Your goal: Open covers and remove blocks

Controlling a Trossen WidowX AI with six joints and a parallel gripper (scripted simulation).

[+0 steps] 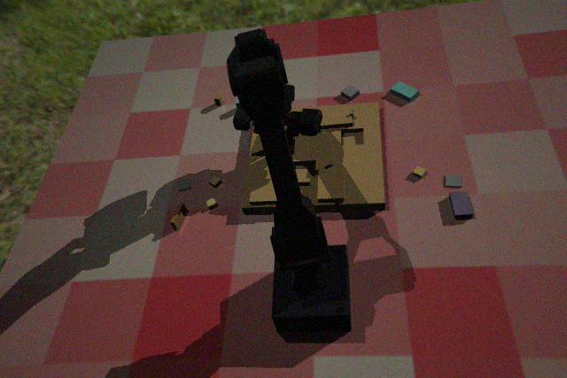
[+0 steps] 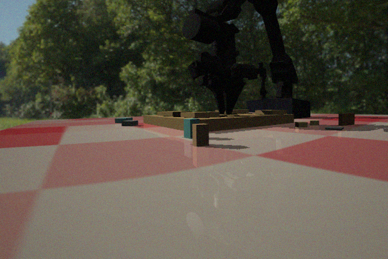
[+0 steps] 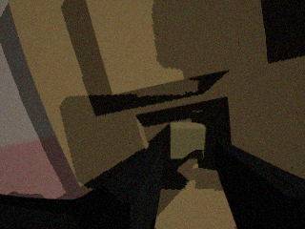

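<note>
Right now the tan puzzle board is 50 mm to the right of my gripper tip, 30 mm behind it and 10 mm below it. From my gripper tip the other things lie so: brown slab 220 mm to the left, 170 mm behind, 10 mm below; then teal cube 170 mm ahead, 120 mm to the left, 10 mm below; then purple block 350 mm to the right, 180 mm behind, 20 mm below.
</note>
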